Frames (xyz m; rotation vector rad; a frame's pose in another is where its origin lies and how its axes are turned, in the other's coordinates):
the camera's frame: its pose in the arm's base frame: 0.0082 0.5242 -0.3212 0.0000 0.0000 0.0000
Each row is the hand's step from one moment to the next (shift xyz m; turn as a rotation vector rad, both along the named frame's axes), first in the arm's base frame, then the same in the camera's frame.
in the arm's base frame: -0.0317 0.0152 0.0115 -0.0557 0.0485 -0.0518
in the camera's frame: -0.0317 0.0152 0.0115 -0.0557 0.0485 -0.0518
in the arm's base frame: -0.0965 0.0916 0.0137 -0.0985 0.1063 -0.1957
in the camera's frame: -0.0965 0.0916 0.0137 -0.0985 0.1063 -0.1957
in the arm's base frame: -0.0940 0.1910 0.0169 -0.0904 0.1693 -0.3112
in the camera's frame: -0.0940 0.1910 0.0169 -0.0904 0.1693 -0.3112
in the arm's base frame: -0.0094 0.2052 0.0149 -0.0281 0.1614 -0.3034
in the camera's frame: -0.0094 0.2052 0.0149 -0.0281 0.1614 -0.3034
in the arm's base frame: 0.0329 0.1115 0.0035 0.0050 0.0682 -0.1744
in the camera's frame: 0.0329 0.1115 0.0035 0.0050 0.0682 -0.1744
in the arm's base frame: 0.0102 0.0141 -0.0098 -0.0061 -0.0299 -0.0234
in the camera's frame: 0.0102 0.0141 -0.0098 -0.0061 -0.0299 -0.0234
